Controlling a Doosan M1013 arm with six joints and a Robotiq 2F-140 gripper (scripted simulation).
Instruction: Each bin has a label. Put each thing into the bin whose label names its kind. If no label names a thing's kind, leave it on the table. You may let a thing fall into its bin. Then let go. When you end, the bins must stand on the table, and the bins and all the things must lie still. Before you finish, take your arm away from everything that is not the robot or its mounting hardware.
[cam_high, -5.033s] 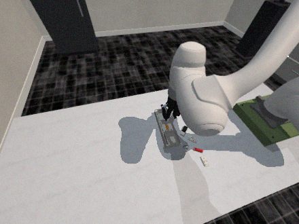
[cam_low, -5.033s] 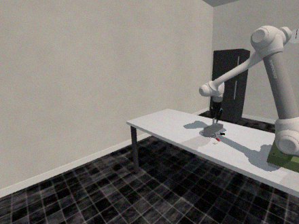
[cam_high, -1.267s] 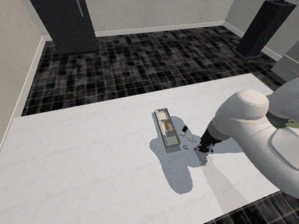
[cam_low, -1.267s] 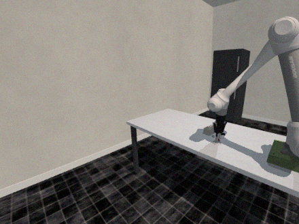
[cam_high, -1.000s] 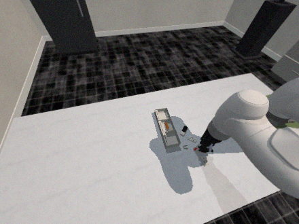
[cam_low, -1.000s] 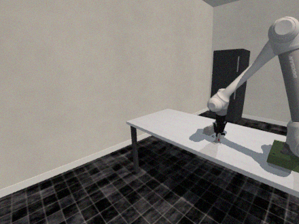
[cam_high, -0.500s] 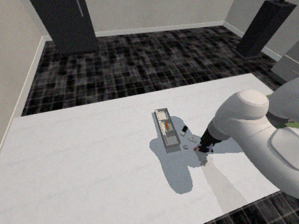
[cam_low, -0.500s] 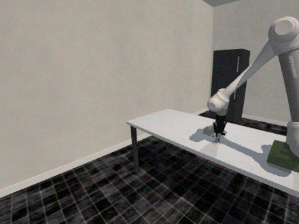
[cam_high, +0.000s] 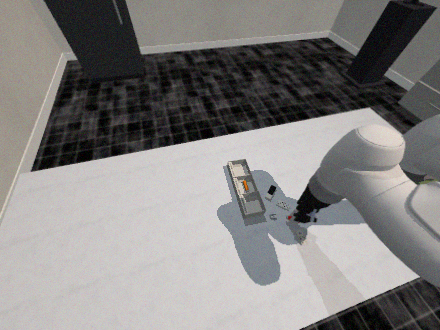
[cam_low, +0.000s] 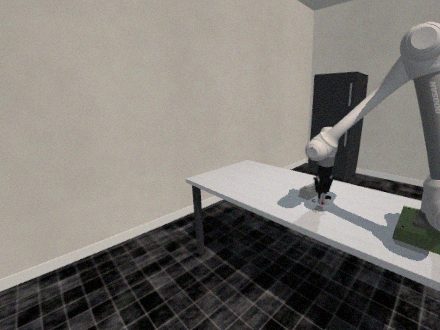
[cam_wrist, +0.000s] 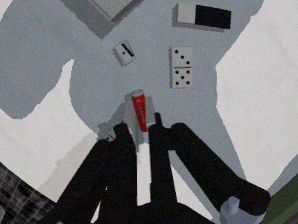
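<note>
My gripper is now 180 mm to the left of the grey bin tray, 130 mm short of it and 30 mm above it. Also, from my hand: grey piece (60 mm ahead, 50 mm below, 30 mm to the right); then red battery (30 mm below); then small black piece (130 mm to the right, 50 mm below, 30 mm ahead).
</note>
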